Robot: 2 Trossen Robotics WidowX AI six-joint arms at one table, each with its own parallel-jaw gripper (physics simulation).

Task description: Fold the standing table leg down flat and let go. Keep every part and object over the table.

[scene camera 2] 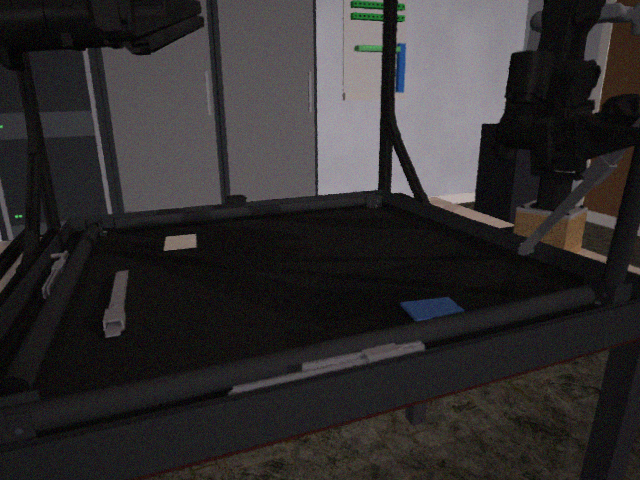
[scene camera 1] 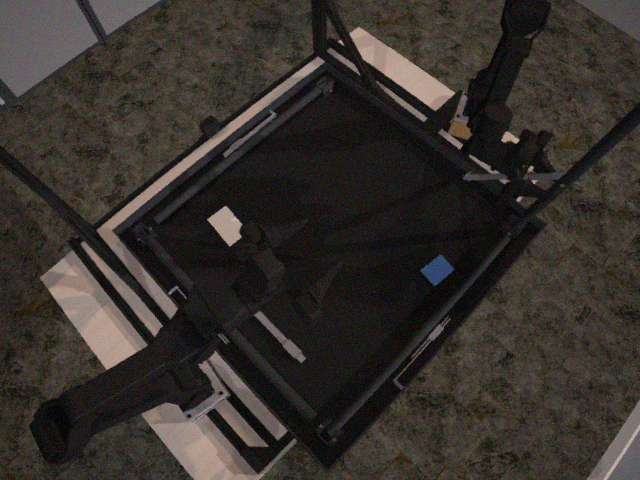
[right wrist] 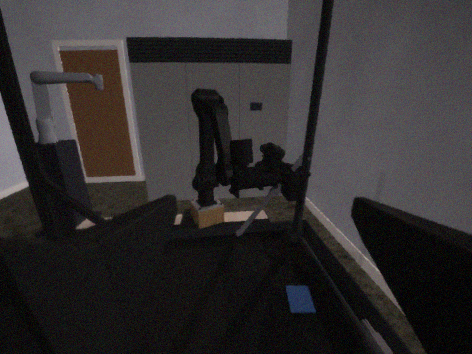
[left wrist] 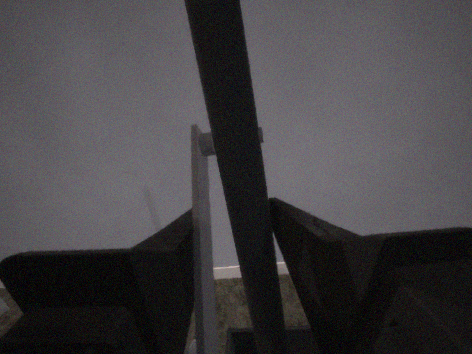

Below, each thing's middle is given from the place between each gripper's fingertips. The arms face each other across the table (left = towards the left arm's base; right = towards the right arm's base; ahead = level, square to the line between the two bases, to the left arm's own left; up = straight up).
My left gripper is now 220 mm to the left of the blue card [scene camera 2: 419,310], 210 mm above it and 90 mm past it. The rest, counted from my left hand: white card [scene camera 1: 224,221]: 540 mm behind, 490 mm to the right, 230 mm below.
The blue card is 15 cm ahead of my right hand, 23 cm to the left of it and 34 cm below it. Round my right hand: white card: 31 cm behind, 4 cm to the right, 36 cm below.
